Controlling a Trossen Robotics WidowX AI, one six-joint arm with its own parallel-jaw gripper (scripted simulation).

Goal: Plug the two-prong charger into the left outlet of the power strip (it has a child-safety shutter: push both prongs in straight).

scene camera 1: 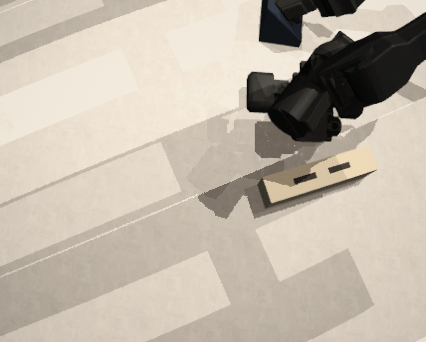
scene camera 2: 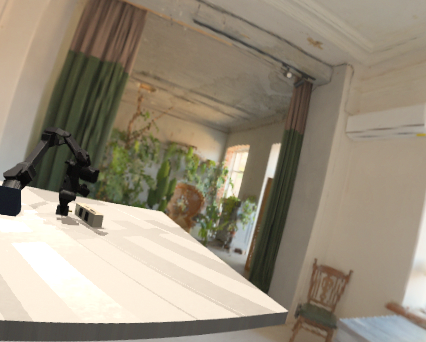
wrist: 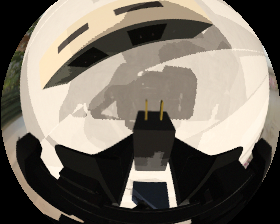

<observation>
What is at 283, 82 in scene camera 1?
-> My gripper.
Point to a black two-prong charger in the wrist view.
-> At 154, 133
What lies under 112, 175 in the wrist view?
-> My gripper.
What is my gripper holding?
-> A black two-prong charger.
</observation>
